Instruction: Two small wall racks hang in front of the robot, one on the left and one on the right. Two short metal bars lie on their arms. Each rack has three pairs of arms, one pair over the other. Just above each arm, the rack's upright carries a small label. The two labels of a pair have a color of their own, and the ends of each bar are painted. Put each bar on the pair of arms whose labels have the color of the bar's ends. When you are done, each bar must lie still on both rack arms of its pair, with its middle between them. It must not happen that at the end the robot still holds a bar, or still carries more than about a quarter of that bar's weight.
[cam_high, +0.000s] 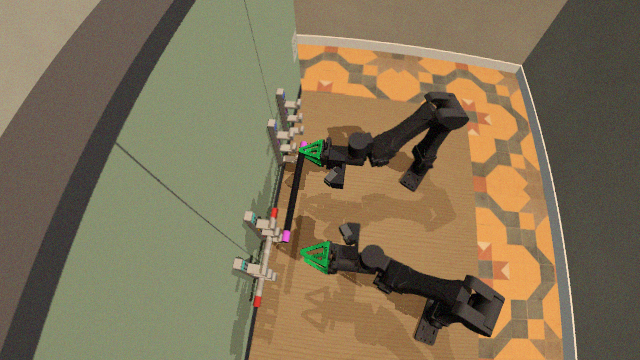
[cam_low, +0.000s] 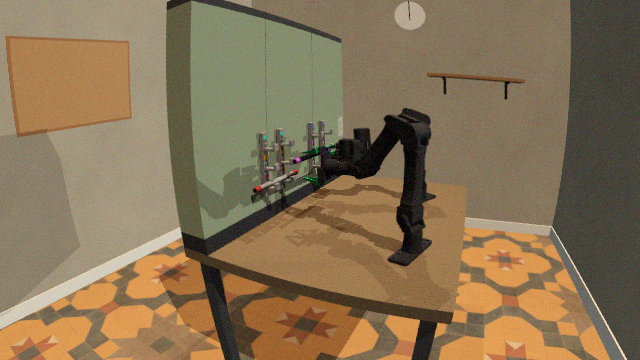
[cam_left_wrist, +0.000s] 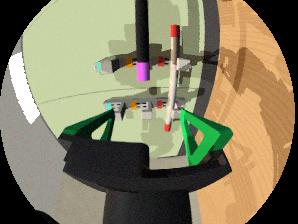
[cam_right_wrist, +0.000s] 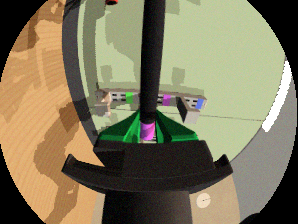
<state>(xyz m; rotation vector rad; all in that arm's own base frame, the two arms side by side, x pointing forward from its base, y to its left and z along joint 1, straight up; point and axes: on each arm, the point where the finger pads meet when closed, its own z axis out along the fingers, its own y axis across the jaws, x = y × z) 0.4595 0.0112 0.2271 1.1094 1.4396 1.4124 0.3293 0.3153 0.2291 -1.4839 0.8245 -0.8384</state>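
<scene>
The bar is 13 cm to the left of my right hand and 2 cm ahead of it. The rest, counted from my right hand: green wall panel: 20 cm above, 17 cm ahead, 13 cm to the left.
</scene>
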